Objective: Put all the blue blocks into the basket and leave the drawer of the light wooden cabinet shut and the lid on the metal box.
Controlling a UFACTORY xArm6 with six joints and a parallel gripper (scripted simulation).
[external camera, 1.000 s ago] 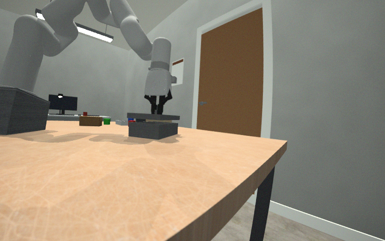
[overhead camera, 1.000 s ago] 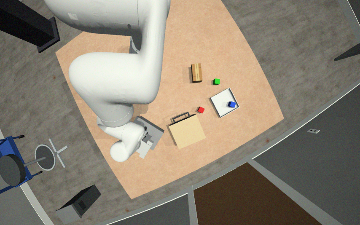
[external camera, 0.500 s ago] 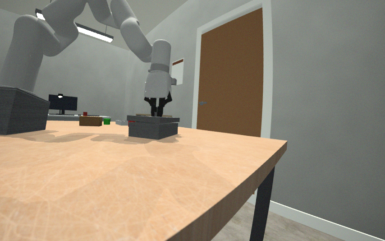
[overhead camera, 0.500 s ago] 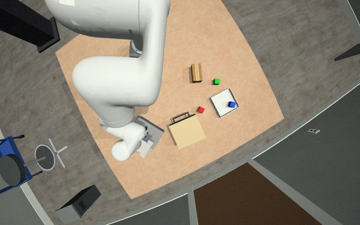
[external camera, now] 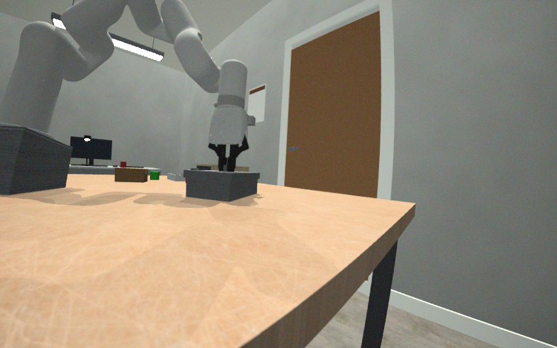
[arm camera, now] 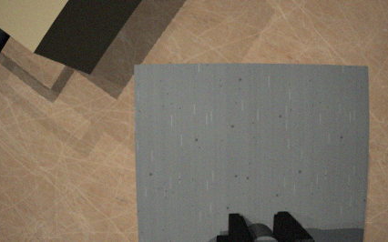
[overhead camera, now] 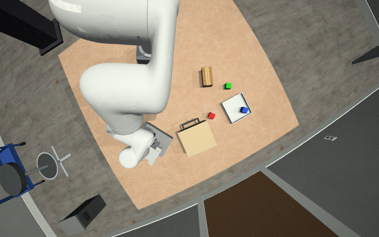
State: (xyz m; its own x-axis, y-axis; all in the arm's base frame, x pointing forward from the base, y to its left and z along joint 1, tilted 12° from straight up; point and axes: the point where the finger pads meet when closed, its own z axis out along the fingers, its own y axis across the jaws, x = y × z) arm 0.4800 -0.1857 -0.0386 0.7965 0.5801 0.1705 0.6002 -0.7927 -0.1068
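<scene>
My gripper is now 60 mm above the metal box. From my hand the other things lie so: light wooden cabinet (240 mm to the left, 80 mm ahead, 50 mm below); then small brown box (430 mm to the left, 230 mm behind, 50 mm below); then red block (370 mm to the left, 70 mm below).
</scene>
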